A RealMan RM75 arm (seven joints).
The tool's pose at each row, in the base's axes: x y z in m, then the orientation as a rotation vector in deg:
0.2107, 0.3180, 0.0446, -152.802, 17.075, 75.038
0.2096, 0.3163, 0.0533, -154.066, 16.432, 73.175
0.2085, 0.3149, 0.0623, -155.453, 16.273, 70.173
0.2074, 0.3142, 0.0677, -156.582, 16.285, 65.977
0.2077, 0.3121, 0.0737, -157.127, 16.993, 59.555
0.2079, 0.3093, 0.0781, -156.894, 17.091, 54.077
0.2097, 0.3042, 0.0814, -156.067, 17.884, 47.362
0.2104, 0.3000, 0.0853, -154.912, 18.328, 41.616
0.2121, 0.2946, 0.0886, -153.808, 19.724, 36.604
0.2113, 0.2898, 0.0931, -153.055, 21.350, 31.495
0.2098, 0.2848, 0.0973, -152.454, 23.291, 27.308
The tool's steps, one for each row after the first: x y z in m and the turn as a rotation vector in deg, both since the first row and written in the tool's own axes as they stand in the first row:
-0.0074, 0.0015, -0.0048, -0.352, 1.466, -0.453
-0.0150, 0.0026, -0.0097, -0.256, 3.644, -0.802
-0.0199, 0.0033, -0.0123, 0.509, 6.430, -1.358
-0.0243, 0.0050, -0.0167, 2.651, 10.391, -2.068
-0.0273, 0.0074, -0.0201, 4.824, 13.593, -3.156
-0.0283, 0.0117, -0.0246, 7.937, 17.500, -4.143
-0.0305, 0.0154, -0.0285, 10.807, 20.804, -5.215
-0.0316, 0.0201, -0.0330, 13.508, 23.798, -5.433
-0.0351, 0.0247, -0.0362, 15.865, 27.043, -5.311
-0.0388, 0.0297, -0.0387, 17.811, 29.789, -4.714

